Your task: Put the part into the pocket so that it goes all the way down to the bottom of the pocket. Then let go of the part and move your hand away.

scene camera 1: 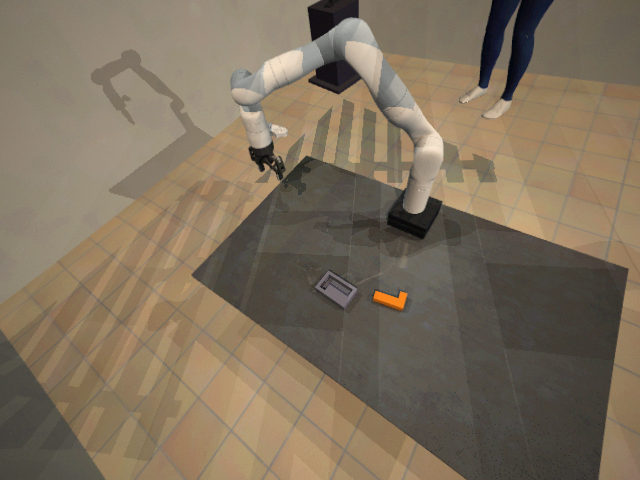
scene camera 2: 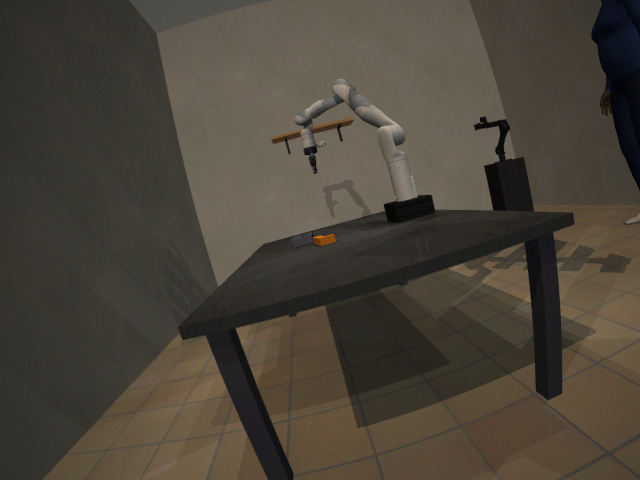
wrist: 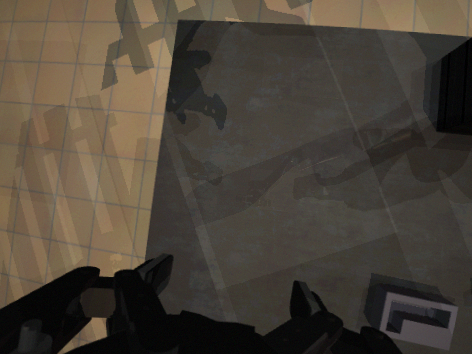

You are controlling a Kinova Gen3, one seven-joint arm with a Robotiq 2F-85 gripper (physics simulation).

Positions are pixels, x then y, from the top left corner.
Scene:
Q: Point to a grey pocket block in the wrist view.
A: At 401,314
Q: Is the gripper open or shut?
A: Open.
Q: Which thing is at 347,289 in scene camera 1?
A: A grey pocket block.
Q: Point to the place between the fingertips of the gripper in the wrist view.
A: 230,281

